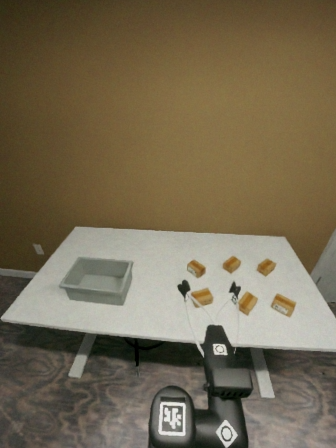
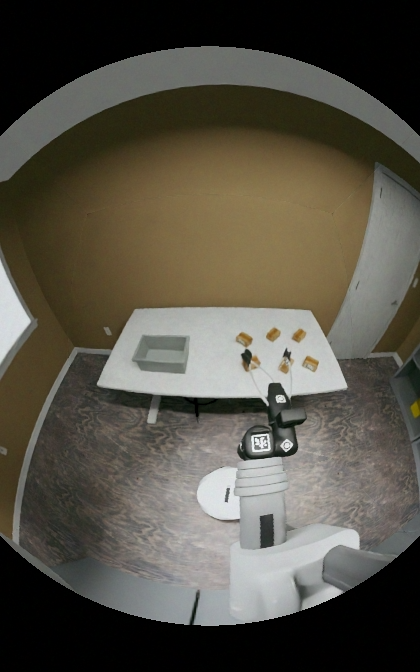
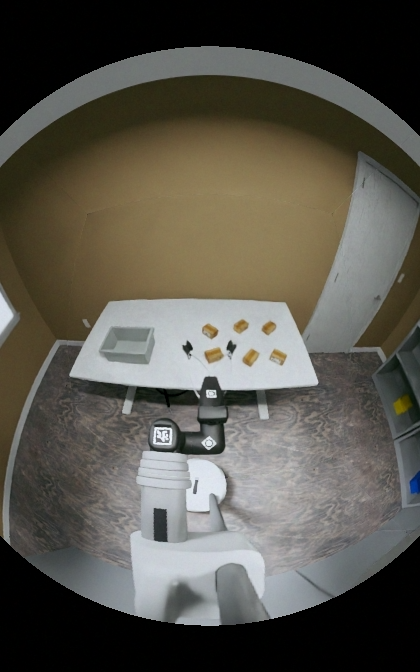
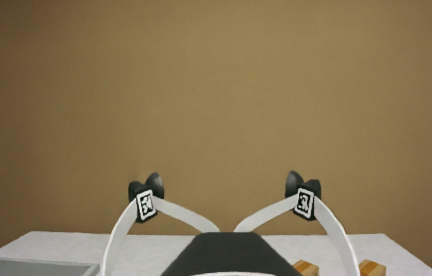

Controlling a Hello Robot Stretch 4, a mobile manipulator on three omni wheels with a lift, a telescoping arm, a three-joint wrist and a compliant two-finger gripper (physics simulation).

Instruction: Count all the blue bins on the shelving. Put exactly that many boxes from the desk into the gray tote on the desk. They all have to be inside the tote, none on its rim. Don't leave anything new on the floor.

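Frame: origin at the robot's base, x left, y back, z up, level; metres.
Seen in the pictures: hand, its tool point: [image 1: 209,286] [image 2: 266,353] [image 3: 208,345] [image 4: 224,192]; robot's base, origin of its link: [image 2: 226,492] [image 3: 197,483].
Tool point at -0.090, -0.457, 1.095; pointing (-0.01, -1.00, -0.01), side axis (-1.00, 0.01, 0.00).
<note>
Pixels of each thing's top centre, then the offset from my tool point to it, as dx, dy, dz. "*": a spot on its surface instead. Level surfaces: height alone.
- gray tote, centre of its top: [image 1: 97,272] [image 2: 160,346] [image 3: 125,338] +0.463, -0.296, -0.283
- white desk, height of its surface: dz -0.403
- back row with a left box, a spot on its surface: [image 1: 196,268] * -0.020, -0.415, -0.353
- front row with a left box, a spot on its surface: [image 1: 202,298] * -0.035, -0.226, -0.353
- gray door, a spot on its surface: [image 3: 352,280] * -1.301, -0.780, -0.098
The gray tote [image 1: 97,292] [image 2: 162,364] [image 3: 127,353] [image 4: 45,268] stands upright on the left of the white desk [image 1: 155,315] [image 2: 212,382] [image 3: 170,375]; its visible inside is bare. Several orange-brown boxes lie on the right half: a back row with a left box [image 1: 196,268], a middle box [image 1: 232,264] and a right box [image 1: 266,267], and a front row with a left box [image 1: 202,298], a middle box [image 1: 248,303] and a right box [image 1: 283,305]. My gripper [image 1: 210,289] [image 3: 209,348] [image 4: 225,192] is open and empty, above the desk near the front-left box. A blue bin [image 3: 415,484] shows partly, low on the shelving [image 3: 387,400].
A yellow bin [image 3: 401,405] [image 2: 415,409] sits in a shelf compartment at the right. The brown wall [image 1: 165,150] rises behind the desk. A gray door [image 2: 375,280] [image 3: 352,280] stands at the back right. Dark stool parts [image 1: 137,352] show under the desk.
</note>
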